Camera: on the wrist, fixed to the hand. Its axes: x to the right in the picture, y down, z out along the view.
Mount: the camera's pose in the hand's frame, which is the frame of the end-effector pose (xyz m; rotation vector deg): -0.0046 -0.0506 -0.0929 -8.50 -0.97 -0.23
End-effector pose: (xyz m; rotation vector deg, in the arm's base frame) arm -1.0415 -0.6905 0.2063 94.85 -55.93 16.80
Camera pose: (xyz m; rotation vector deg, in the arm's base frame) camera -0.9806 -0.6042 0.1994 87.48 -56.36 11.43
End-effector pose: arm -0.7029 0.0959 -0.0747 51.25 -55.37 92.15
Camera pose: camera -0.6609 0.1871 -0.1083 46.33 -61.89 86.32
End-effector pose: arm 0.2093 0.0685 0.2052 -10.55 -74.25 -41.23
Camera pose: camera 0.2548 -0.0161 0.1606 -17.67 -72.17 -46.96
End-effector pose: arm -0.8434 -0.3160 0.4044 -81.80 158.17 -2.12
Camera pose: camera -0.8033 -0.3409 0.4992 82.48 -158.38 -10.34
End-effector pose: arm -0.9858 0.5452 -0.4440 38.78 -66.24 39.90
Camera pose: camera -0.8944 0.5860 -0.4785 32.12 -69.26 34.15
